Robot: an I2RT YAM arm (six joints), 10 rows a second.
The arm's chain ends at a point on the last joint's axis. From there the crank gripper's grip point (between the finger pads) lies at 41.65 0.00 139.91 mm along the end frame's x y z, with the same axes.
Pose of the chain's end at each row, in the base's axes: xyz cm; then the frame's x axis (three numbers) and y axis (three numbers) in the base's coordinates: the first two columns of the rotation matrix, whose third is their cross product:
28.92 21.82 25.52 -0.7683 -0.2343 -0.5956 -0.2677 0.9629 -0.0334
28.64 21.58 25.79 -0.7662 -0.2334 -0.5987 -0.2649 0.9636 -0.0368
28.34 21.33 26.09 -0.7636 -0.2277 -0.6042 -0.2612 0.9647 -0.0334
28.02 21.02 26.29 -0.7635 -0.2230 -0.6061 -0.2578 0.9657 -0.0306
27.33 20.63 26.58 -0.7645 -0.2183 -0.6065 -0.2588 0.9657 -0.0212
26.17 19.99 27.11 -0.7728 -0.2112 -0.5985 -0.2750 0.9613 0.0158
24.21 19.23 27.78 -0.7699 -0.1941 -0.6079 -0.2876 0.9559 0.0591
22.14 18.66 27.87 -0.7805 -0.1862 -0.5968 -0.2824 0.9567 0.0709
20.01 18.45 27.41 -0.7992 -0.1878 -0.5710 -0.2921 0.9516 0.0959
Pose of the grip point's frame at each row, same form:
33.85 22.72 11.81 -0.7683 -0.2343 -0.5956 -0.2677 0.9629 -0.0334
33.64 22.43 12.10 -0.7662 -0.2334 -0.5987 -0.2649 0.9636 -0.0368
33.42 22.23 12.43 -0.7636 -0.2277 -0.6042 -0.2612 0.9647 -0.0334
33.12 21.95 12.65 -0.7635 -0.2230 -0.6061 -0.2578 0.9657 -0.0306
32.41 21.69 12.93 -0.7645 -0.2183 -0.6065 -0.2588 0.9657 -0.0212
30.95 21.58 13.41 -0.7728 -0.2112 -0.5985 -0.2750 0.9613 0.0158
28.97 21.50 14.17 -0.7699 -0.1941 -0.6079 -0.2876 0.9559 0.0591
26.69 21.02 14.20 -0.7805 -0.1862 -0.5968 -0.2824 0.9567 0.0709
24.03 21.07 13.62 -0.7992 -0.1878 -0.5710 -0.2921 0.9516 0.0959

